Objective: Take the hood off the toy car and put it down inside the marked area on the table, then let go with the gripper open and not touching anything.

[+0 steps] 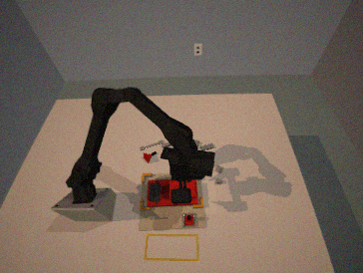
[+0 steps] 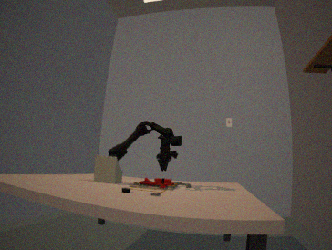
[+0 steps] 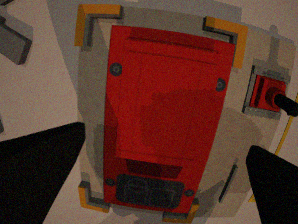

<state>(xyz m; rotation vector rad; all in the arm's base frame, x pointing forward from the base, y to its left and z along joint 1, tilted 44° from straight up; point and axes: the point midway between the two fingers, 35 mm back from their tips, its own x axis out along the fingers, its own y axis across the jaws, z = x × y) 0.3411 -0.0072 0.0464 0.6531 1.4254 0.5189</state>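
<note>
Right now my gripper tip is 6 cm above the red hood.
</note>
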